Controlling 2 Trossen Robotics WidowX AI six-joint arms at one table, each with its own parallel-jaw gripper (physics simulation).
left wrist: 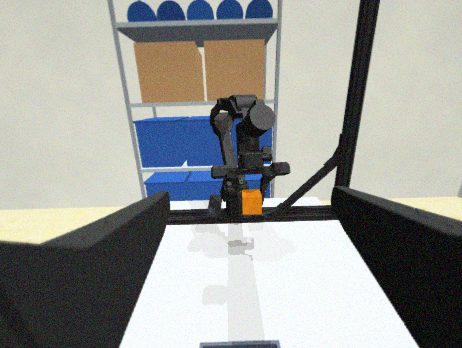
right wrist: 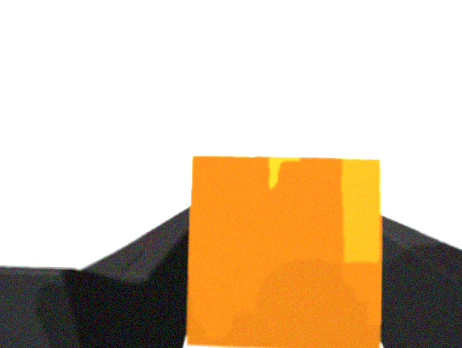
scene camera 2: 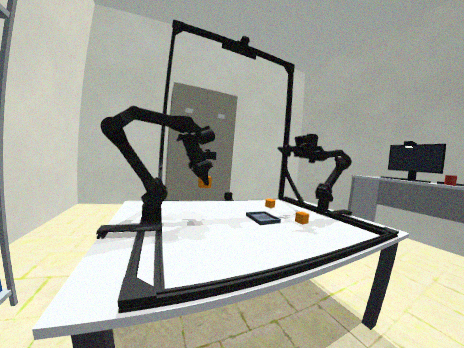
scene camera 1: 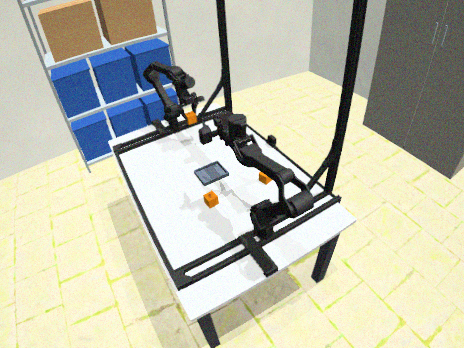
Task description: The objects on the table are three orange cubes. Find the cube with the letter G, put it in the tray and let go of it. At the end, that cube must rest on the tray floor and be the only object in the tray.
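Frame: origin at the left arm's base, x ahead, y left, z up, level; centimetres.
Seen in the pictures: left gripper, fingertip midpoint: (left wrist: 250, 196) (scene camera 2: 283, 147) (scene camera 1: 212, 118); right gripper, fingertip midpoint: (left wrist: 251, 206) (right wrist: 273, 217) (scene camera 2: 206, 184) (scene camera 1: 191, 119); left arm's base, origin of the base link: (scene camera 2: 322, 209) (scene camera 1: 264, 232); right arm's base, origin of the base link: (left wrist: 234, 212) (scene camera 2: 151, 220) (scene camera 1: 174, 127).
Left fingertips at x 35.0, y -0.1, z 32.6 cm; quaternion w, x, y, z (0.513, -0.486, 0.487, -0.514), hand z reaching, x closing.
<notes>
Pixels of each thing's top centre, then the offset from my left fingertips to it. Level surfaces: height alone.
- second orange cube, middle of its top: (scene camera 1: 210, 195) (scene camera 2: 302, 213) dy +8.9, dx -8.3, dz -30.0 cm
- third orange cube, middle of its top: (scene camera 1: 265, 172) (scene camera 2: 270, 199) dy -18.4, dx -9.5, dz -30.0 cm
- dark tray, middle of its top: (scene camera 1: 211, 171) (scene camera 2: 262, 215) dy +0.3, dx +8.3, dz -32.7 cm
- white table, its level: dz -34.5 cm
My right gripper (scene camera 1: 191, 116) (scene camera 2: 205, 180) (right wrist: 273, 217) is shut on an orange cube (scene camera 1: 191, 118) (scene camera 2: 206, 183) (left wrist: 252, 202) (right wrist: 270, 225), held above the table. The face towards the right wrist camera shows lit and shaded patches and no letter. A second orange cube (scene camera 1: 211, 199) (scene camera 2: 302, 218) stands on the table; a faint mark on its top is unreadable. A third orange cube (scene camera 1: 265, 178) (scene camera 2: 270, 203) stands near the left arm, its letter not readable. The dark tray (scene camera 1: 211, 173) (scene camera 2: 263, 218) (left wrist: 240, 344) is empty. My left gripper (scene camera 2: 282, 149) is open and empty, raised above the table.
The white table (scene camera 1: 165, 200) (scene camera 2: 215, 260) has black rails (scene camera 1: 145, 215) (scene camera 2: 260, 278) along its edges. Black frame posts (scene camera 1: 345, 100) (scene camera 2: 288, 130) rise at its side. A shelf unit with blue boxes (scene camera 1: 112, 72) (left wrist: 165, 145) stands behind the right arm.
</notes>
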